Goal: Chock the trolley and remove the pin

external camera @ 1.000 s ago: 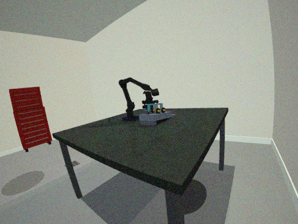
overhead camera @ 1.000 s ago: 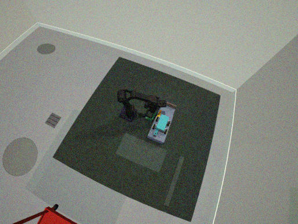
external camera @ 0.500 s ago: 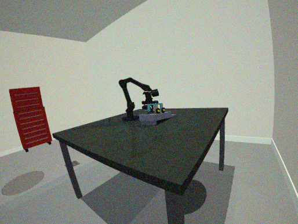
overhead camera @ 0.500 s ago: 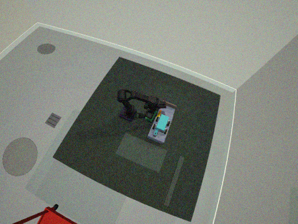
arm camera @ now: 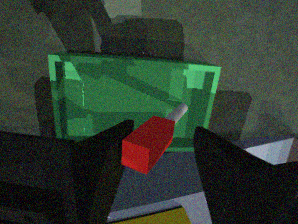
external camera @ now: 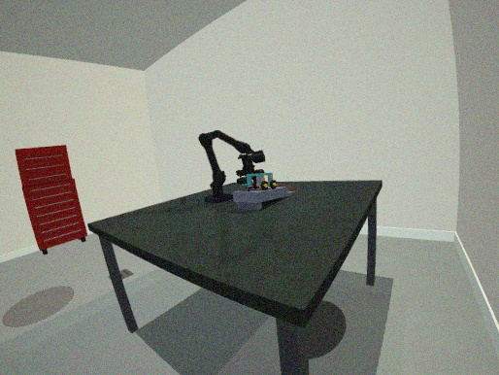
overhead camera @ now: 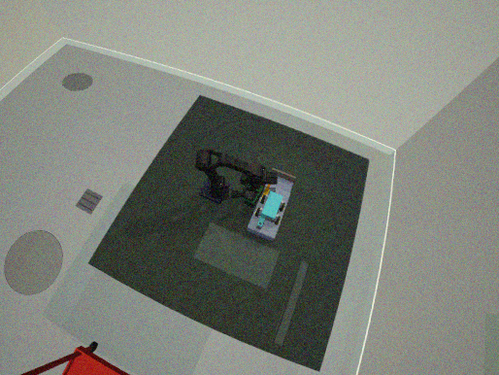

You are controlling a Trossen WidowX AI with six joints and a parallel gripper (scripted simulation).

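My gripper tip is right at the red-headed stop pin. Round my gripper tip: yellow chock (7 cm ahead, 4 cm above, 1 cm to the right); then green tray (5 cm below, 2 cm to the right); then ramp (13 cm ahead, 8 cm to the right).
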